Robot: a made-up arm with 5 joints.
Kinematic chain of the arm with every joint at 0, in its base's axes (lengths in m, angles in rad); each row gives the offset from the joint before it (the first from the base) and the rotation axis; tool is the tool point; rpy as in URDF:
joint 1: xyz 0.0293 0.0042 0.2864 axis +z
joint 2: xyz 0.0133 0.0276 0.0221 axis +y
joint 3: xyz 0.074 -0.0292 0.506 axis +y
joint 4: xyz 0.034 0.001 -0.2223 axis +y
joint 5: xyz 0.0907 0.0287 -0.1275 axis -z
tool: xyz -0.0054 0.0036 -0.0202 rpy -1.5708 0 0
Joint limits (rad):
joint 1: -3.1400..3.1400
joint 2: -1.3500..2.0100
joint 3: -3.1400..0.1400
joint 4: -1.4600..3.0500
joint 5: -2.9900..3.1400
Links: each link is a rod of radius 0.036 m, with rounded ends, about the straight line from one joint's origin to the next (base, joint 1, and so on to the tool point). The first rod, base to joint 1, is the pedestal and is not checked.
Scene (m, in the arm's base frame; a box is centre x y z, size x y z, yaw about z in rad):
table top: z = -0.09
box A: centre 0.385 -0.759 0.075 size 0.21 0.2 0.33 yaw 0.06
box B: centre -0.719 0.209 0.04 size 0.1 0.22 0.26 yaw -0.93
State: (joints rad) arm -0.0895 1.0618 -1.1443 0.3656 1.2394
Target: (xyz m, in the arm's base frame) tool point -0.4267 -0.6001 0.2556
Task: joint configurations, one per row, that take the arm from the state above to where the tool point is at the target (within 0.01 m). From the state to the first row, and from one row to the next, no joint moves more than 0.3 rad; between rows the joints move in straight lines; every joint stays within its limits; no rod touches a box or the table.
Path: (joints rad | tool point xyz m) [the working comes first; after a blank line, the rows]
Joints at the target: -2.2626 0.9697 -1.5298 0.2154 1.2523
Straight joint move there: touches box A.

1: -0.3850 1.0256 -1.0216 0.4912 1.2472 | 0.5321 -0.1624 0.1113
2: -0.6806 0.9894 -0.8988 0.6168 1.2549 | 0.4122 -0.2616 0.1277
3: -0.9761 0.9533 -0.7761 0.7424 1.2627 | 0.2827 -0.3092 0.1532
4: -1.2334 0.9565 -0.9268 0.6370 1.2606 | 0.2200 -0.4356 0.1432
5: -1.4907 0.9598 -1.0776 0.5316 1.2585 | 0.1080 -0.5466 0.1490
6: -1.7480 0.9631 -1.2283 0.4262 1.2565 | -0.0479 -0.6216 0.1704
7: -2.0053 0.9664 -1.3791 0.3208 1.2544 | -0.2332 -0.6431 0.2066
8: -2.2626 0.9697 -1.5298 0.2154 1.2523 | -0.4267 -0.6001 0.2556

